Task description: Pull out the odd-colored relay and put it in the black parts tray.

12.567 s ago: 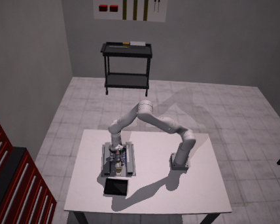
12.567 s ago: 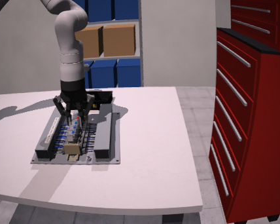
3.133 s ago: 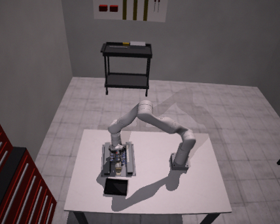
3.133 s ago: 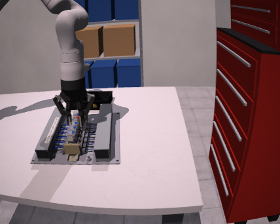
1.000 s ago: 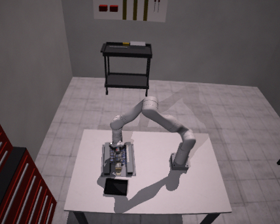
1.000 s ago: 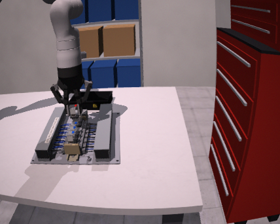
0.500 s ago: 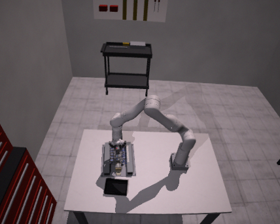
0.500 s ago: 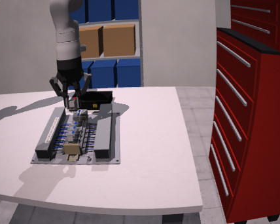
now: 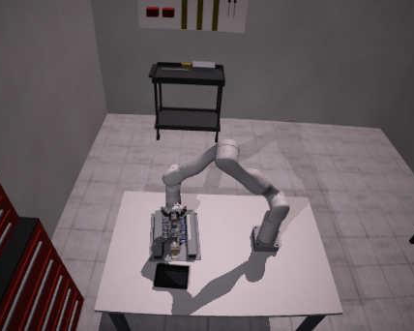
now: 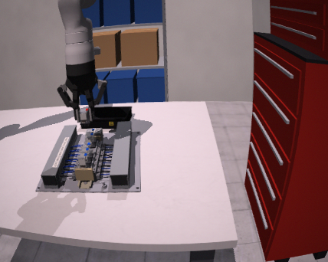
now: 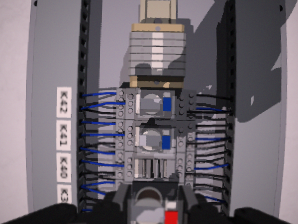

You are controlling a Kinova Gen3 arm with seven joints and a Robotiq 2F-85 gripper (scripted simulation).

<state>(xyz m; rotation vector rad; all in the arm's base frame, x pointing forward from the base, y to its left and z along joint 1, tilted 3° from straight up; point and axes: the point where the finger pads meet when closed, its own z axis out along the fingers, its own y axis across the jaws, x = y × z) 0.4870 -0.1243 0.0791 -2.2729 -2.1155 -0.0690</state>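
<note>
My gripper is now 10 mm above the red-button relay. Also, from my hand: black parts tray: 270 mm to the left, 120 mm below, 40 mm ahead.
</note>
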